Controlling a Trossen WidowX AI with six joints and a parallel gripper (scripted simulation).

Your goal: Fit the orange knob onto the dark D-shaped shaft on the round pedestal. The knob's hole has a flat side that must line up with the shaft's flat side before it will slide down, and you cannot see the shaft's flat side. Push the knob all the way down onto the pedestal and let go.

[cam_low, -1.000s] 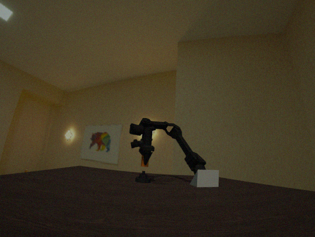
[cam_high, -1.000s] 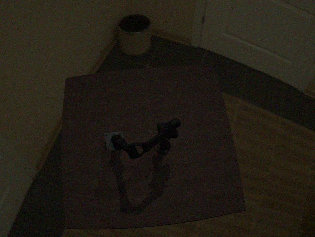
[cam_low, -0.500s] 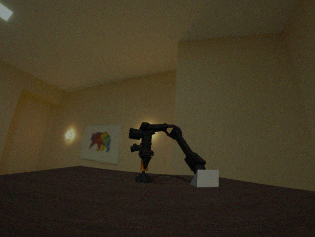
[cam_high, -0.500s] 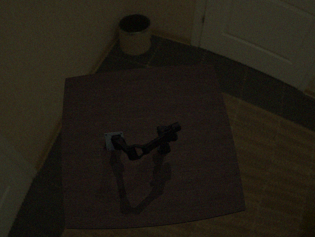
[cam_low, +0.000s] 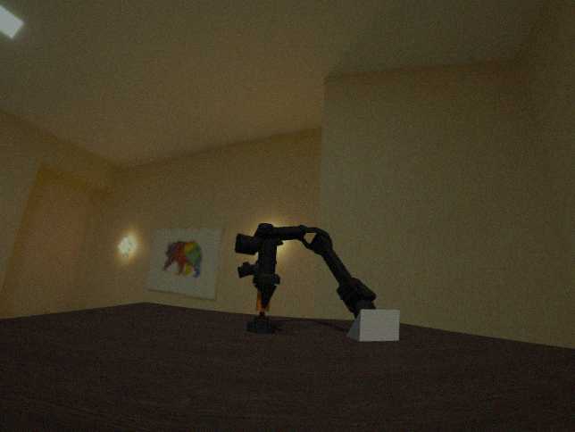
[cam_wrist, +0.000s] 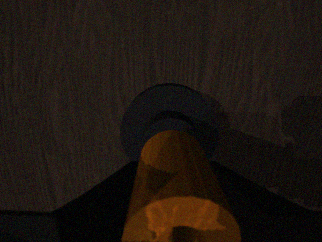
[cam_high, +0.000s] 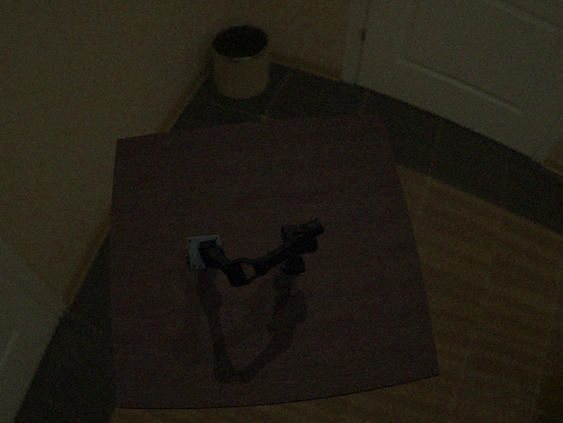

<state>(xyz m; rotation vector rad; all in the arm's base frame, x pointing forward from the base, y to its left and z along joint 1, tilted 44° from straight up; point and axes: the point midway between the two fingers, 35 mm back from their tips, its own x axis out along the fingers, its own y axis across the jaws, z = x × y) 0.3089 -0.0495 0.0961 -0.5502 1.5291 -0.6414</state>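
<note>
Right now the orange knob is 20 mm above my gripper tip. The rest, counted from my gripper tip: dark round pedestal: 40 mm below.
</note>
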